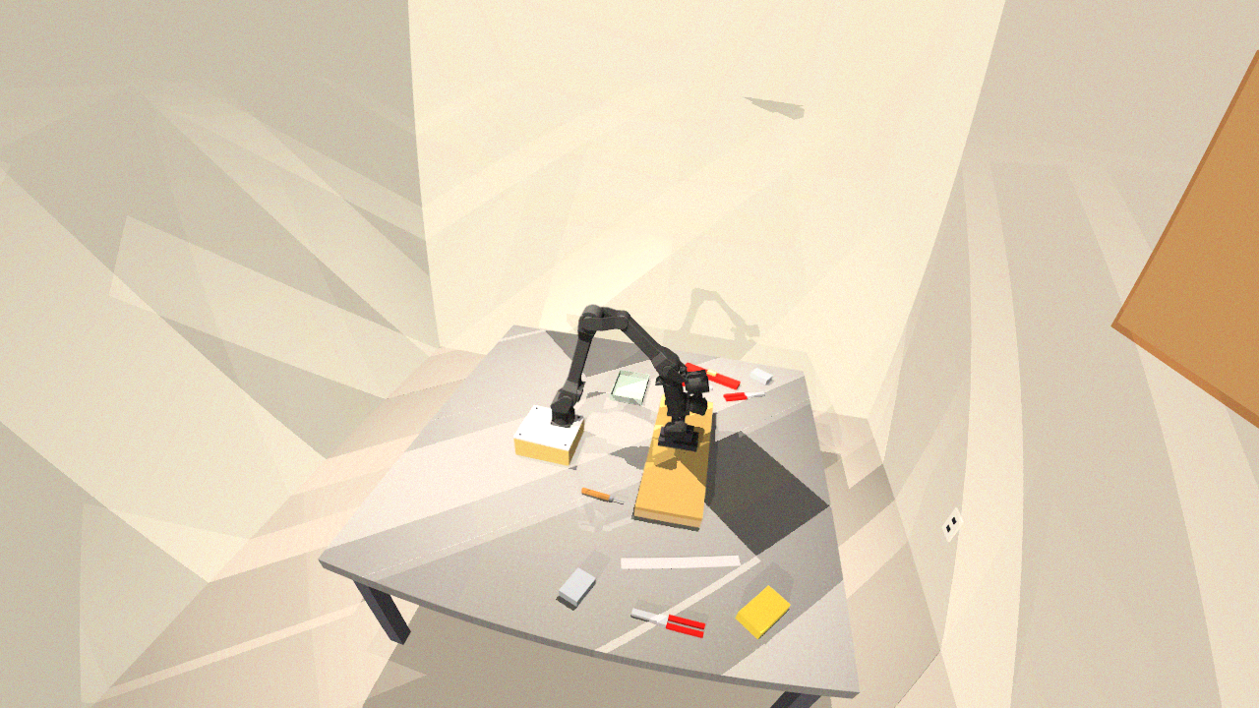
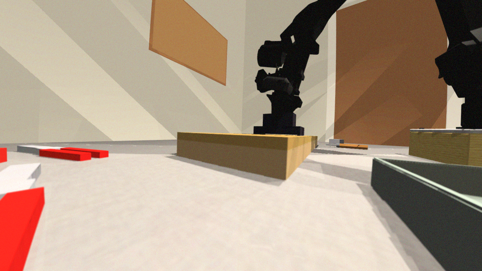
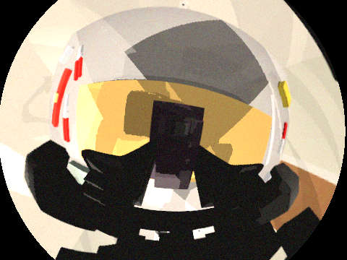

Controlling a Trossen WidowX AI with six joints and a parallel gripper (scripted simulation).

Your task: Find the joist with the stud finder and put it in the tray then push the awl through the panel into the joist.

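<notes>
My gripper tip is 20 cm past the pale green tray, 30 cm to the right of it and 5 cm above it. Round my gripper tip: white strip (3 cm ahead, 41 cm to the right, 6 cm below); then stud finder (1 cm ahead, 2 cm above); then awl (19 cm behind, 24 cm to the right, 6 cm below).
</notes>
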